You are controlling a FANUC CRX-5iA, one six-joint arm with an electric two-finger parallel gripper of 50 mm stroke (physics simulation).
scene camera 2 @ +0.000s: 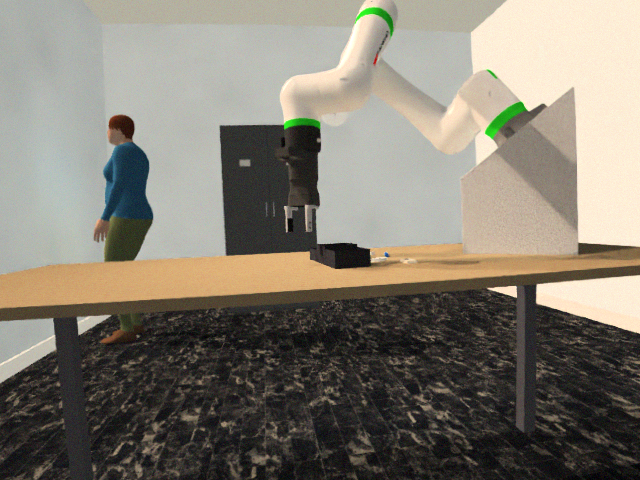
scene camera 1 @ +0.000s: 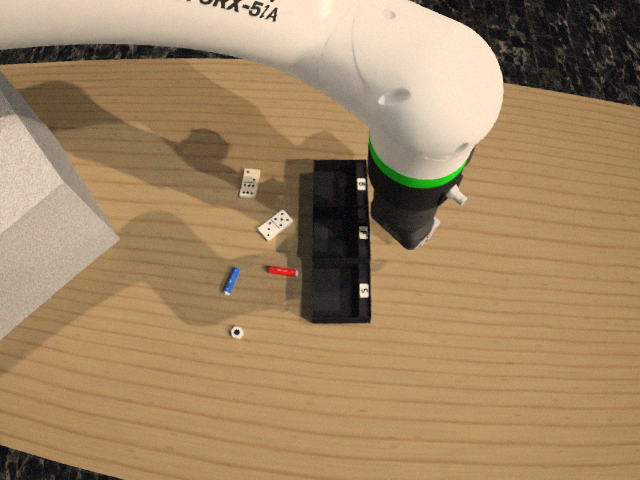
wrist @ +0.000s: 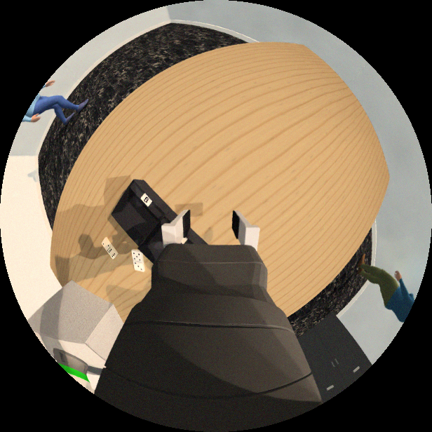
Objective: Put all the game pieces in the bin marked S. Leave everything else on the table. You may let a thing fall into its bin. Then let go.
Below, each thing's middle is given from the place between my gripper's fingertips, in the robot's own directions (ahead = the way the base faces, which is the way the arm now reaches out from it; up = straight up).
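Labels:
There's a black bin block (scene camera 1: pixel 341 283) here, and my gripper is 6 cm above it, 1 cm to the left of it and 9 cm past it.

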